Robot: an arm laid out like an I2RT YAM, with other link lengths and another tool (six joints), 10 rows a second.
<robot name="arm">
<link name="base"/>
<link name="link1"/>
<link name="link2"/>
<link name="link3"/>
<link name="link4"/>
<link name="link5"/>
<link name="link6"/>
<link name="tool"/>
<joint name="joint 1" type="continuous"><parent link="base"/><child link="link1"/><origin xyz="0 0 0.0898"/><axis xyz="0 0 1"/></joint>
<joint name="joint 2" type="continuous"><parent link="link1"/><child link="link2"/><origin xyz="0.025 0.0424 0.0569"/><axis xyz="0 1 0"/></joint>
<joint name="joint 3" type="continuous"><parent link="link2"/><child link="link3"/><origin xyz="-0.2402 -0.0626 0"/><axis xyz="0 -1 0"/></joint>
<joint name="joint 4" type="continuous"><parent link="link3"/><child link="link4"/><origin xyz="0.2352 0.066 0.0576"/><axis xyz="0 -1 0"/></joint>
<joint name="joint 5" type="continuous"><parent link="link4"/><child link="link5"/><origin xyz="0.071 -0.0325 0.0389"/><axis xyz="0 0 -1"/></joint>
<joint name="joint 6" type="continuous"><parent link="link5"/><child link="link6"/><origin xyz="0.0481 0 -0.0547"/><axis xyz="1 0 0"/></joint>
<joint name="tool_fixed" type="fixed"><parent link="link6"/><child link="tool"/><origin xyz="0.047 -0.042 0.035" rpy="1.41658 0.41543 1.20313"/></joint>
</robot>
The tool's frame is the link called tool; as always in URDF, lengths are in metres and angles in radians. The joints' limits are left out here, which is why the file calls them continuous.
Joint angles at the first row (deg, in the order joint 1, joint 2, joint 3, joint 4, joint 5, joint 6):
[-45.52 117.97 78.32 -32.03 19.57 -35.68]
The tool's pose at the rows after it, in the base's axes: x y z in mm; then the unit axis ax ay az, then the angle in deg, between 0 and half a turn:
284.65, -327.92, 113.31, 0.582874, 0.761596, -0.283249, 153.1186
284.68, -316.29, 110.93, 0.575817, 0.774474, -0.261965, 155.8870
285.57, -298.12, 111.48, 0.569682, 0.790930, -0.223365, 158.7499
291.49, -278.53, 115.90, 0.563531, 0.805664, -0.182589, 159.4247
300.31, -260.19, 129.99, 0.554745, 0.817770, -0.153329, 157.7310
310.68, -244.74, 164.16, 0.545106, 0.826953, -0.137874, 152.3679
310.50, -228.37, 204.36, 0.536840, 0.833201, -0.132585, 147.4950
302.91, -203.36, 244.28, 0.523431, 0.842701, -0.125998, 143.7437
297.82, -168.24, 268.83, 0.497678, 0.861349, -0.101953, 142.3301
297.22, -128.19, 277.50, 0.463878, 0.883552, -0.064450, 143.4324
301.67, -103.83, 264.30, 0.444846, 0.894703, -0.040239, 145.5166
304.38, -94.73, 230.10, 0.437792, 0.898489, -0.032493, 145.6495
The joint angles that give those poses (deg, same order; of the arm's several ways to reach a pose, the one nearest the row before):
[-45.10 117.97 78.83 -35.75 18.61 -35.92]
[-44.34 117.62 79.13 -39.86 16.93 -35.94]
[-43.22 116.36 79.11 -44.99 13.30 -35.94]
[-41.56 114.45 78.48 -47.92 9.10 -35.94]
[-39.46 111.31 77.71 -49.32 5.98 -35.92]
[-37.21 105.75 77.60 -49.84 4.16 -35.94]
[-35.42 98.98 77.60 -51.99 3.62 -35.92]
[-32.95 91.44 77.63 -56.10 3.38 -35.77]
[-28.77 85.73 77.63 -60.88 2.04 -35.33]
[-23.07 82.61 77.60 -65.43 -0.23 -34.11]
[-18.90 82.50 75.22 -65.17 -1.76 -32.34]
[-17.17 82.17 66.89 -57.23 -2.11 -31.55]

